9 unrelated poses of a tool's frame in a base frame.
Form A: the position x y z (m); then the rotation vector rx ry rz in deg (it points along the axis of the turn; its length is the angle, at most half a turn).
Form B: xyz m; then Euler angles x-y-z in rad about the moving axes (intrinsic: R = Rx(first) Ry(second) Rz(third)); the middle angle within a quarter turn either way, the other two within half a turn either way. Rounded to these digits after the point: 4 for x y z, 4 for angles.
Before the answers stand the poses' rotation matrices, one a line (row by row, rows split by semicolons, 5 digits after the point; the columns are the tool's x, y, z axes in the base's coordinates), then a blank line. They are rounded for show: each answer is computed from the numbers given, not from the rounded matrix.
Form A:
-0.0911, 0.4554, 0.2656, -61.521, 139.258, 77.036
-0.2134, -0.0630, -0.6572, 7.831, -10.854, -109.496
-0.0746, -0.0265, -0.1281, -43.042, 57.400, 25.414
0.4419, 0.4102, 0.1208, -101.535, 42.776, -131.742
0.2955, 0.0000, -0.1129, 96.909, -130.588, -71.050
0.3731, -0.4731, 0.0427, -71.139, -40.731, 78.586
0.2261, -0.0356, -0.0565, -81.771, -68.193, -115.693
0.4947, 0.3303, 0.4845, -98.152, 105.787, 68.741
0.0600, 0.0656, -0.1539, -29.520, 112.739, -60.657
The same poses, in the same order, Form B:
-0.72836 -0.65820 -0.19043; -0.51108 0.33674 0.79083; -0.45640 0.67333 -0.58166
-0.34033 0.92148 -0.18720; -0.94030 -0.33407 0.06499; -0.00265 0.19815 0.98017
0.48304 -0.64825 0.58860; 0.00003 0.67223 0.74034; -0.87560 -0.35760 0.32473
-0.29420 -0.18279 0.93810; -0.40317 -0.86620 -0.29522; 0.86655 -0.46507 0.18114
-0.40290 -0.78556 -0.46964; -0.82102 0.08345 0.56476; -0.40447 0.61313 -0.67859
0.14961 -0.31985 -0.93558; 0.94885 -0.21962 0.22681; -0.27801 -0.92166 0.27063
-0.40221 0.71831 0.56768; 0.14877 -0.56052 0.81467; 0.90338 0.41212 0.11858
-0.20773 -0.93607 -0.28392; -0.63970 -0.08958 0.76339; -0.74002 0.34021 -0.58020
-0.57719 0.02616 0.81619; -0.66669 0.56207 -0.48949; -0.47156 -0.82667 -0.30699

-0.0911, 0.4554, 0.2656, -2.2050, -0.1916, 2.4067
-0.2134, -0.0630, -0.6572, -0.0662, -0.1883, -1.9246
-0.0746, -0.0265, -0.1281, -1.1574, 0.6293, 0.9304
0.4419, 0.4102, 0.1208, 1.0205, 1.2171, 2.5856
0.2955, 0.0000, -0.1129, -2.4475, -0.4889, 2.0447
0.3731, -0.4731, 0.0427, -0.6975, -1.2099, 1.1333
0.2261, -0.0356, -0.0565, -1.4263, 0.6037, -2.0812
0.4947, 0.3303, 0.4845, -2.2207, -0.2879, 1.7892
0.0600, 0.0656, -0.1539, 2.1310, 0.9548, -3.0963

